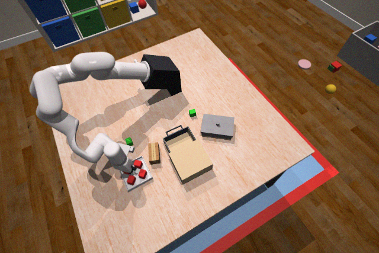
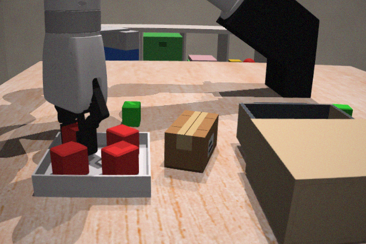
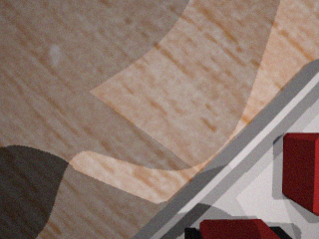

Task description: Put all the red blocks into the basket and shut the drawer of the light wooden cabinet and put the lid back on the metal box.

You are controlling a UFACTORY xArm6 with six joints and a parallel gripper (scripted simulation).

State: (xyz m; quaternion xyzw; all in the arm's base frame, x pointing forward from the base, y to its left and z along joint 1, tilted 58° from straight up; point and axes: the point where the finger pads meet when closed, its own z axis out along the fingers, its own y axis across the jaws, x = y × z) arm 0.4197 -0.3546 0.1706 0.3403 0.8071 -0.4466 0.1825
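Right now my hand is 30 mm to the right of the grey basket, 30 mm short of it and 20 mm above it. The rest, counted from my hand: drawer: 330 mm to the left, 10 mm ahead; then light wooden cabinet: 330 mm to the left, 80 mm ahead; then cardboard box: 170 mm to the left, 10 mm behind.
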